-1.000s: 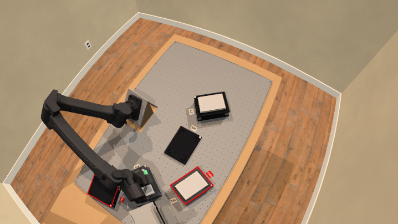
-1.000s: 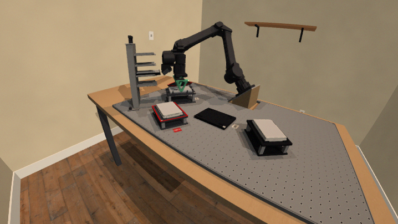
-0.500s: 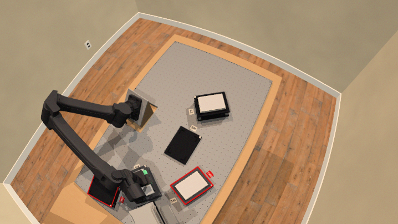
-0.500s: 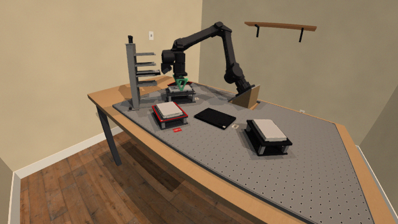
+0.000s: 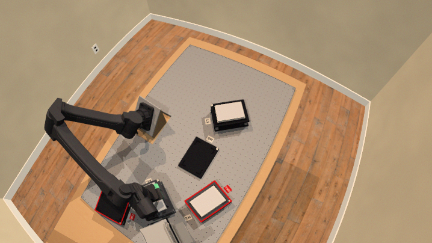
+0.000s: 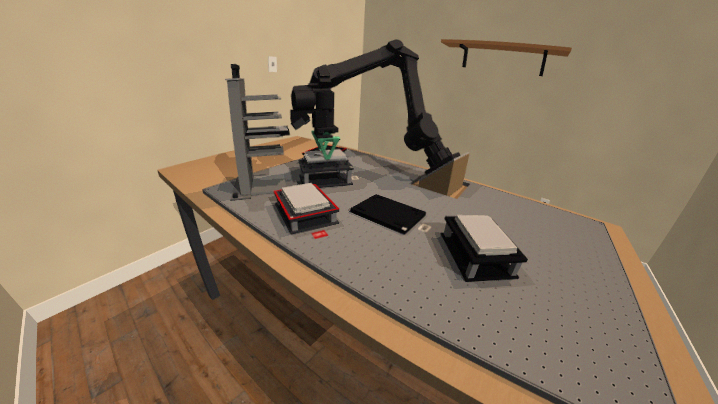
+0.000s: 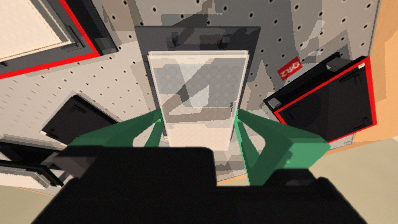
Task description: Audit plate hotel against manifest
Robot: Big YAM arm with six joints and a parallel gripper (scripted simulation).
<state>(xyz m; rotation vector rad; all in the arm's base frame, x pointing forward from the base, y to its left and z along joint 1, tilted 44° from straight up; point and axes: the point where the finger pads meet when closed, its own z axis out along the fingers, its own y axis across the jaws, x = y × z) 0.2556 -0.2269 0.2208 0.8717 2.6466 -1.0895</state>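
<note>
The grey regrip nest is 4 cm below my hand. From my hand the other things lie so: H1 deck label: 16 cm ahead, 1 cm to the left, 9 cm below; dark plate: 14 cm ahead, 10 cm to the right, 8 cm above; red-edged quarantine nest: 17 cm behind, 16 cm to the right, 6 cm below.
</note>
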